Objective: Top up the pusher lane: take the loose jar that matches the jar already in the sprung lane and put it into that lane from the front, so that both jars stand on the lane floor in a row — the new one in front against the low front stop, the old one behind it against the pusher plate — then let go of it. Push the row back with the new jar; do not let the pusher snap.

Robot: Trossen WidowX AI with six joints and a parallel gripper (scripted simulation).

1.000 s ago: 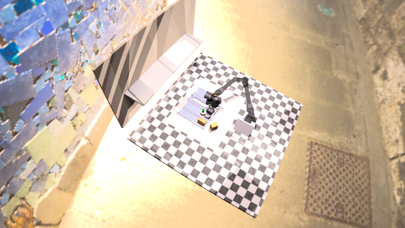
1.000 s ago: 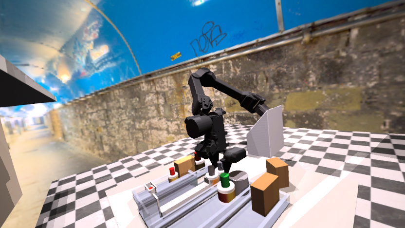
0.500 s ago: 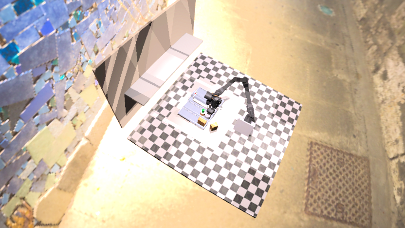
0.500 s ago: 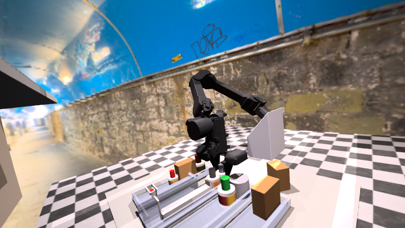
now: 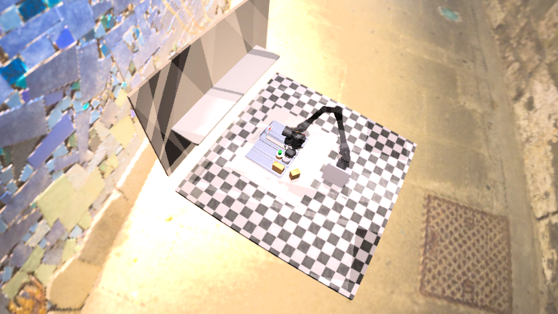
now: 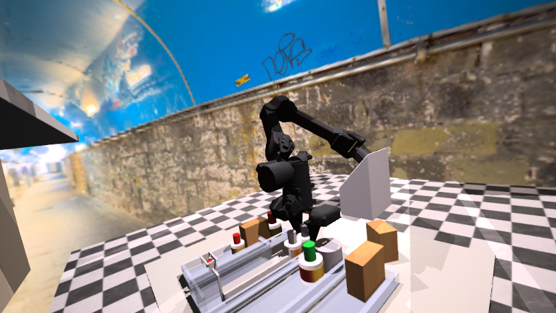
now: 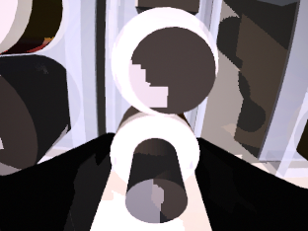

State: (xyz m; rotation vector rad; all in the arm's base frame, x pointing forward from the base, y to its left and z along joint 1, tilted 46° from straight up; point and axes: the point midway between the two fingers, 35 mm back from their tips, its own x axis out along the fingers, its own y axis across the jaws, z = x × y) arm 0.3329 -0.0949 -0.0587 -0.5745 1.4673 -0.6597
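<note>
Now: gripper tip 20 mm short of the grey cylinder and 80 mm to the right of it. Round my gripper tip: sprung lane (150 mm ahead, 30 mm to the right, 10 mm below).
</note>
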